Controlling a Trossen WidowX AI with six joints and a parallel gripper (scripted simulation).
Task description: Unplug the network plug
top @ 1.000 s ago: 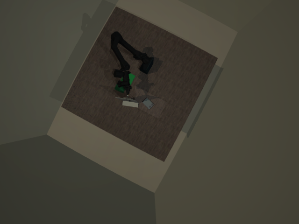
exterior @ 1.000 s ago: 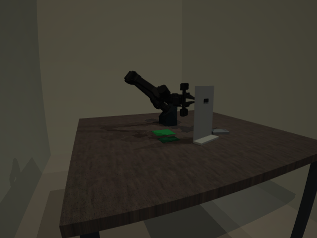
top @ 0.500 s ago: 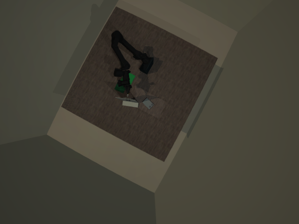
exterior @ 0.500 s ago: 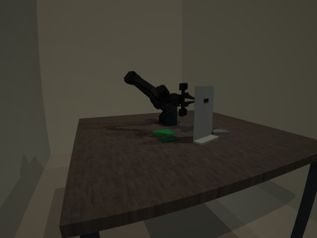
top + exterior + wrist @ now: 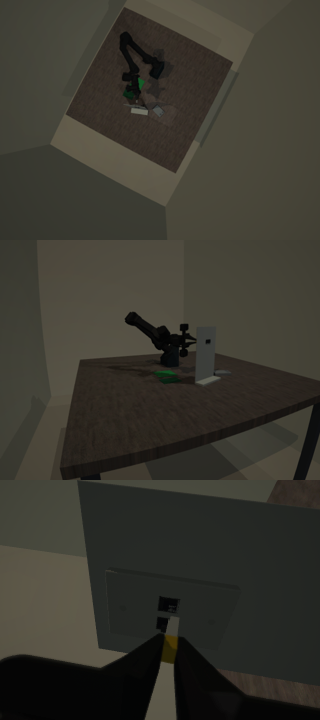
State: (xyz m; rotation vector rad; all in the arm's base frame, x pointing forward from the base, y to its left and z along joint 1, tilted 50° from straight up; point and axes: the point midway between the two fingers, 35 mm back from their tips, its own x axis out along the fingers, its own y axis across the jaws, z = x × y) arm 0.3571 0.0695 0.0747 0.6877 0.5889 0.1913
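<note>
Now: the green marked square 210 mm below my gripper tip, 160 mm behind it and 130 mm to the right of it. The rest, counted from my gripper tip: small flat grey box: 210 mm below, 190 mm to the left, 20 mm behind; then grey upright panel: 80 mm below, 60 mm ahead, 30 mm to the left; then network plug: 10 mm ahead.
</note>
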